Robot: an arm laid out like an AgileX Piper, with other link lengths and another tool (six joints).
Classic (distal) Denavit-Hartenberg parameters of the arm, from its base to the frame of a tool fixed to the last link. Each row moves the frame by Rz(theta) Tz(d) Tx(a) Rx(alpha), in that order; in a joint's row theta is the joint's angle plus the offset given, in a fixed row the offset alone. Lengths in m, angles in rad.
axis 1: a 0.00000; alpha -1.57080; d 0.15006; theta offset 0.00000
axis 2: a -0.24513; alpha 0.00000; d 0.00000; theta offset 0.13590
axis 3: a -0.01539; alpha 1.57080; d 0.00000; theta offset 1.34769
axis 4: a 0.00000; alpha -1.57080; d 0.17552; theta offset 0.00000
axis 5: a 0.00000; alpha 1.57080; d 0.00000; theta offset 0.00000
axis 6: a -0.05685; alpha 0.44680; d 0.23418; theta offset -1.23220
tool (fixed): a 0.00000; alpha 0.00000; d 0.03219; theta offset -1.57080
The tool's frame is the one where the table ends.
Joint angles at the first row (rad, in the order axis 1, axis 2, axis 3, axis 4, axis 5, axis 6):
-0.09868 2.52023 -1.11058 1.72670 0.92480 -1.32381
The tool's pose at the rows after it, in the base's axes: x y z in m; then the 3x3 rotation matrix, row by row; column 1 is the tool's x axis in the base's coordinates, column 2 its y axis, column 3 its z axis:
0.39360 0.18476 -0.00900; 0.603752 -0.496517 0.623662; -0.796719 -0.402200 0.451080; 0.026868 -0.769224 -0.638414
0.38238 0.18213 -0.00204; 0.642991 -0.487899 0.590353; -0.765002 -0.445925 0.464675; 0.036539 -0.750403 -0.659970
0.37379 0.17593 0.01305; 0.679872 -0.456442 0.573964; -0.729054 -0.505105 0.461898; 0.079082 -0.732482 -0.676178
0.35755 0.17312 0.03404; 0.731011 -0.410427 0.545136; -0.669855 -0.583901 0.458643; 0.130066 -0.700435 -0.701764
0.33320 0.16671 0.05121; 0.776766 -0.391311 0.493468; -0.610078 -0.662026 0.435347; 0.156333 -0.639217 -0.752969
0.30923 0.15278 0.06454; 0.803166 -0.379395 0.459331; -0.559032 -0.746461 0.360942; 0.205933 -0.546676 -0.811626
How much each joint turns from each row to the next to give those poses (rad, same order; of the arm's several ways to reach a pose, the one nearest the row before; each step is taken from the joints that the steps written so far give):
-0.00473 -0.02640 -0.00003 -0.08570 -0.02999 0.07157
-0.01815 -0.05144 0.00005 -0.12499 -0.00633 0.08313
-0.01824 -0.08729 0.00000 -0.14002 -0.00933 0.09384
-0.00253 -0.12242 -0.00002 -0.18527 0.00959 0.13860
0.00000 -0.13014 0.00092 -0.21352 0.04250 0.18531
0.01061 -0.14535 0.00630 -0.21385 0.04054 0.19435

